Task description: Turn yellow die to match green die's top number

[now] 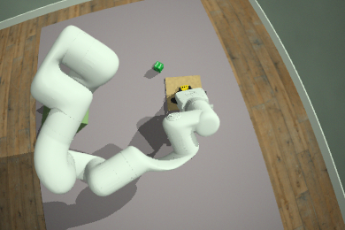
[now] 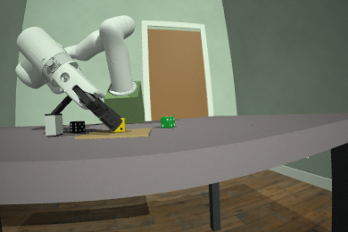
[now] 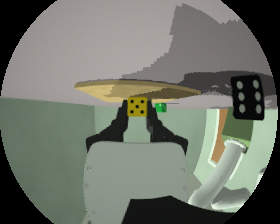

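Now: hand 1 cm to the right of the yellow die and 1 cm above it. Also, from my hand: green die (10 cm behind, 12 cm to the left, 2 cm below); then black die (6 cm behind, 12 cm to the right, 2 cm below); then mat (1 cm to the left, 3 cm below).
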